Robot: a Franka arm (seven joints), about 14 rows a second.
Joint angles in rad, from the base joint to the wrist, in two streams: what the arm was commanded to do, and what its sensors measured. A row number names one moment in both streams.
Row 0, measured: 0.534, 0.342, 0.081, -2.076, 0.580, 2.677, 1.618
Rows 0 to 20, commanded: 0.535, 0.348, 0.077, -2.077, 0.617, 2.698, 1.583; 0.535, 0.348, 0.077, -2.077, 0.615, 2.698, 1.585; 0.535, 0.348, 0.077, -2.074, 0.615, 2.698, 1.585; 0.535, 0.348, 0.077, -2.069, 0.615, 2.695, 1.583; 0.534, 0.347, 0.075, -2.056, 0.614, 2.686, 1.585; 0.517, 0.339, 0.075, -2.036, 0.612, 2.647, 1.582; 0.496, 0.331, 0.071, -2.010, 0.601, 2.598, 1.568; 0.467, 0.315, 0.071, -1.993, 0.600, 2.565, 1.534; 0.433, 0.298, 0.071, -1.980, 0.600, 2.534, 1.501; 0.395, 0.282, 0.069, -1.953, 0.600, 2.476, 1.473; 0.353, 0.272, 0.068, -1.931, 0.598, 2.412, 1.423; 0.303, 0.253, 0.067, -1.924, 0.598, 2.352, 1.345; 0.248, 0.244, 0.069, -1.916, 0.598, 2.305, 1.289; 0.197, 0.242, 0.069, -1.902, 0.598, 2.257, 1.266; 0.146, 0.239, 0.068, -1.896, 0.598, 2.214, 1.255; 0.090, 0.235, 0.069, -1.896, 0.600, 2.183, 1.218; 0.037, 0.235, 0.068, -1.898, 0.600, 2.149, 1.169; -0.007, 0.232, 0.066, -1.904, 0.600, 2.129, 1.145; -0.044, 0.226, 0.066, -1.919, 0.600, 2.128, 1.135; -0.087, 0.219, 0.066, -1.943, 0.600, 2.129, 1.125; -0.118, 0.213, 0.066, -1.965, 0.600, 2.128, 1.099
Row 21, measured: -0.060, 0.236, 0.052, -1.913, 0.580, 2.129, 1.147
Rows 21 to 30, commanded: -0.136, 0.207, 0.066, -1.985, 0.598, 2.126, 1.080; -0.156, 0.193, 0.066, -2.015, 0.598, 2.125, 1.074; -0.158, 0.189, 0.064, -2.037, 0.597, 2.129, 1.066; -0.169, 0.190, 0.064, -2.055, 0.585, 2.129, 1.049; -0.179, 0.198, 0.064, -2.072, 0.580, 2.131, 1.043; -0.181, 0.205, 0.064, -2.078, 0.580, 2.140, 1.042; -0.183, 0.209, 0.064, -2.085, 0.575, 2.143, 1.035; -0.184, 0.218, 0.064, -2.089, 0.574, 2.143, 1.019; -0.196, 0.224, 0.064, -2.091, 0.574, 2.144, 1.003; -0.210, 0.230, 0.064, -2.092, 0.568, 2.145, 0.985
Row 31, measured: -0.171, 0.233, 0.052, -2.071, 0.578, 2.130, 1.036
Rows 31 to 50, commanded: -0.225, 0.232, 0.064, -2.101, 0.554, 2.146, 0.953; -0.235, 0.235, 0.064, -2.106, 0.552, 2.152, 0.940; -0.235, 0.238, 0.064, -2.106, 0.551, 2.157, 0.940; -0.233, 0.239, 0.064, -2.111, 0.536, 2.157, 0.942; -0.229, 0.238, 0.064, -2.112, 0.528, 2.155, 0.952; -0.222, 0.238, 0.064, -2.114, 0.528, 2.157, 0.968; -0.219, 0.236, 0.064, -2.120, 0.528, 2.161, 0.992; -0.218, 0.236, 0.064, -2.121, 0.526, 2.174, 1.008; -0.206, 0.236, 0.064, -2.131, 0.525, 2.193, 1.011; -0.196, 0.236, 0.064, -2.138, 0.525, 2.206, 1.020; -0.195, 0.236, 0.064, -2.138, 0.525, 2.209, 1.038; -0.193, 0.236, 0.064, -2.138, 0.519, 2.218, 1.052; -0.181, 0.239, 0.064, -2.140, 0.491, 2.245, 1.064; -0.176, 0.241, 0.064, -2.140, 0.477, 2.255, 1.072; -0.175, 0.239, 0.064, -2.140, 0.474, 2.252, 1.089; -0.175, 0.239, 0.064, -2.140, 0.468, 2.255, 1.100; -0.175, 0.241, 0.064, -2.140, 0.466, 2.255, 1.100; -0.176, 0.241, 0.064, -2.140, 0.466, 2.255, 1.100; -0.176, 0.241, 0.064, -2.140, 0.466, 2.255, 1.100; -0.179, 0.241, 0.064, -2.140, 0.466, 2.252, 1.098
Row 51, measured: -0.172, 0.245, 0.059, -2.128, 0.485, 2.234, 1.079
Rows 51 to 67, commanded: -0.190, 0.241, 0.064, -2.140, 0.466, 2.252, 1.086; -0.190, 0.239, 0.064, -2.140, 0.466, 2.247, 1.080; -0.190, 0.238, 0.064, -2.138, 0.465, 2.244, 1.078; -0.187, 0.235, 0.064, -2.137, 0.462, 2.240, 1.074; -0.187, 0.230, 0.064, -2.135, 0.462, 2.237, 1.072; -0.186, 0.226, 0.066, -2.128, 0.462, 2.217, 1.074; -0.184, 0.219, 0.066, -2.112, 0.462, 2.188, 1.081; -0.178, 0.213, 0.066, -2.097, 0.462, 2.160, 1.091; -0.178, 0.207, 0.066, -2.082, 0.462, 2.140, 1.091; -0.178, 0.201, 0.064, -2.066, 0.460, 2.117, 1.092; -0.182, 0.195, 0.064, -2.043, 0.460, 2.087, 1.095; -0.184, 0.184, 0.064, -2.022, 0.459, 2.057, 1.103; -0.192, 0.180, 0.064, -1.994, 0.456, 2.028, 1.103; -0.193, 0.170, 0.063, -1.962, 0.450, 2.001, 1.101; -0.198, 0.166, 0.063, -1.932, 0.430, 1.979, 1.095; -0.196, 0.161, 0.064, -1.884, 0.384, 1.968, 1.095; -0.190, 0.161, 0.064, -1.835, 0.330, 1.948, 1.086
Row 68, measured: -0.181, 0.164, 0.054, -1.925, 0.411, 2.000, 1.082
